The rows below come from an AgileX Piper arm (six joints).
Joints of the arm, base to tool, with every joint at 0 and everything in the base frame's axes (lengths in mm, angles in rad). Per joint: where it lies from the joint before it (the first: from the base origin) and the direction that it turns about. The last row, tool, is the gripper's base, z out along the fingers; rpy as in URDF.
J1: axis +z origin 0 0 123
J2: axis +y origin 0 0 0
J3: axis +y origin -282.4 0 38.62
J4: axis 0.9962 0 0.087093 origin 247.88 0 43.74
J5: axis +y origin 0 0 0
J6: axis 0.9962 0 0.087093 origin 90.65 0 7.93
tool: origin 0 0 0 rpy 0 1.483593 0
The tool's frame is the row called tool.
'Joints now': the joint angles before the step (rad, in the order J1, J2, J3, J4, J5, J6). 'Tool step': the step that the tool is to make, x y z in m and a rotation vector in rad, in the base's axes. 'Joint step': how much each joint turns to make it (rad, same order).
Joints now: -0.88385, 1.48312, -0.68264, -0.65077, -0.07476, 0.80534
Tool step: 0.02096, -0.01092, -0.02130, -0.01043, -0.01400, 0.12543
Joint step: -0.00001, 0.12923, -0.03567, -0.09155, -0.14485, 0.00806
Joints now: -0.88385, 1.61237, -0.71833, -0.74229, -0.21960, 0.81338
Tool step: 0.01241, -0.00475, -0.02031, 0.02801, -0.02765, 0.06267
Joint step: 0.00000, 0.09590, -0.01612, -0.02105, -0.10363, 0.00001
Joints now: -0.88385, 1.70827, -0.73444, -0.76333, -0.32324, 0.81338
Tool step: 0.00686, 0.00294, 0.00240, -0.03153, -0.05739, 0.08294
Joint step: 0.00000, 0.00993, 0.00001, -0.04927, -0.10024, 0.00001
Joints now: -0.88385, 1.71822, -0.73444, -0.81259, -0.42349, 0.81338
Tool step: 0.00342, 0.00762, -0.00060, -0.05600, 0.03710, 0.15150
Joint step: 0.00000, -0.00001, 0.00001, -0.18331, -0.04710, 0.02756
